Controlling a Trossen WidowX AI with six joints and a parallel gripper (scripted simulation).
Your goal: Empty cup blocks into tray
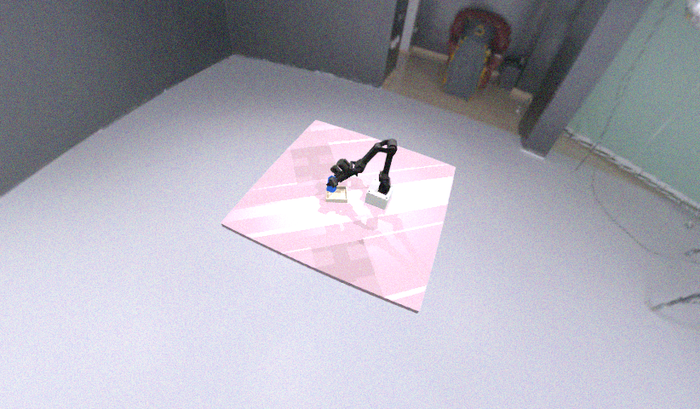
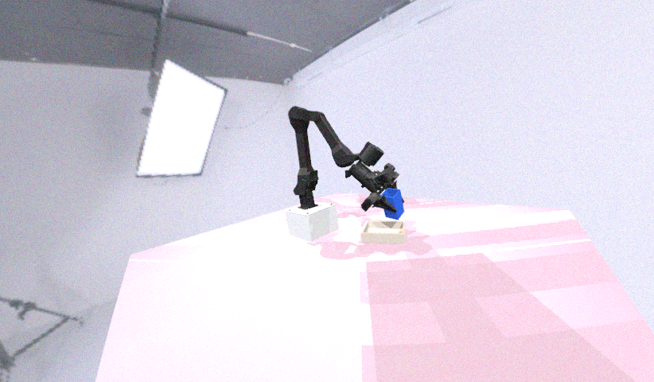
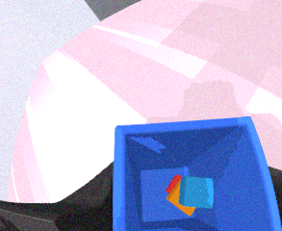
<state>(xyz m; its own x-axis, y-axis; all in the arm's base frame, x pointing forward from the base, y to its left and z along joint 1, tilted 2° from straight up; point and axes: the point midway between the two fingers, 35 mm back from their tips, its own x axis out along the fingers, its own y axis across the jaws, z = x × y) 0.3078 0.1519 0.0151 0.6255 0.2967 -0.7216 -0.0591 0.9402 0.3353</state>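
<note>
The teal block lies 20 mm behind my gripper tip and 20 mm to the right of it. Also, from my gripper tip: orange block (30 mm behind, 10 mm to the right, 10 mm below); red block (20 mm behind, 30 mm below); blue square cup (30 mm behind, 10 mm below).
</note>
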